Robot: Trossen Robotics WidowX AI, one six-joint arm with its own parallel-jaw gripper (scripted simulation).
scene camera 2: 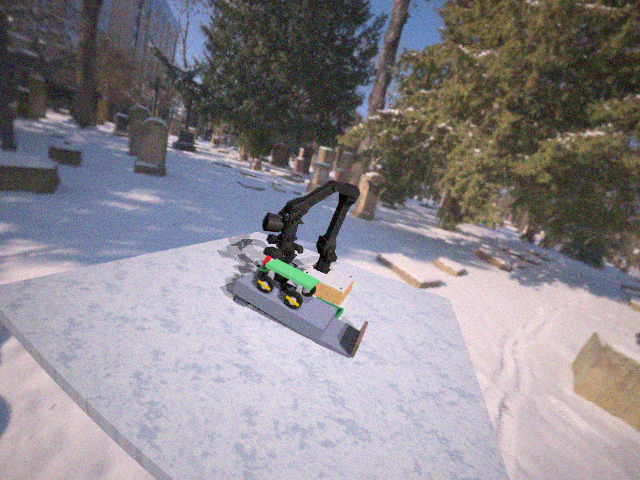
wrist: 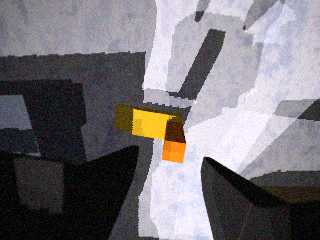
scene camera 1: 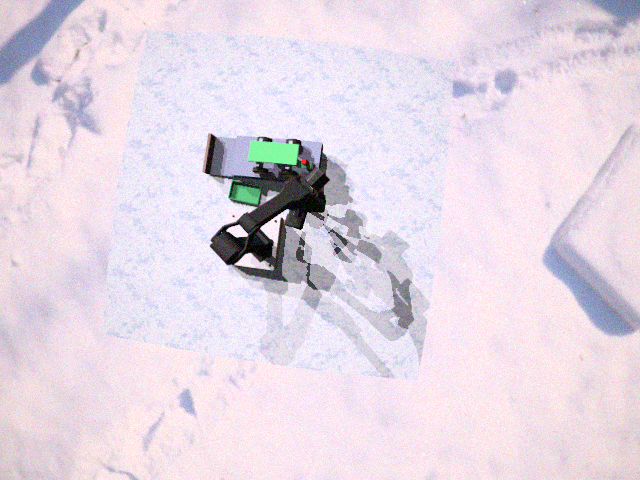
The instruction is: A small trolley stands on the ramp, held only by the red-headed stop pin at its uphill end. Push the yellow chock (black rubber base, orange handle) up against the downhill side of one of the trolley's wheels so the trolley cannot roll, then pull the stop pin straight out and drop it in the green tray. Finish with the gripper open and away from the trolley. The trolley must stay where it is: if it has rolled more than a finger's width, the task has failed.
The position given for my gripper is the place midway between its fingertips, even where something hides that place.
Observation:
In view: my gripper (scene camera 2: 280, 270), a green trolley (scene camera 1: 263, 150), a yellow chock (wrist: 168, 126) and a grey ramp (scene camera 1: 241, 167).
The green trolley also shows in scene camera 2 (scene camera 2: 283, 272). My gripper is seen too in the wrist view (wrist: 170, 158) and in scene camera 1 (scene camera 1: 302, 203). The wrist view does not show the green trolley: it is out of frame.

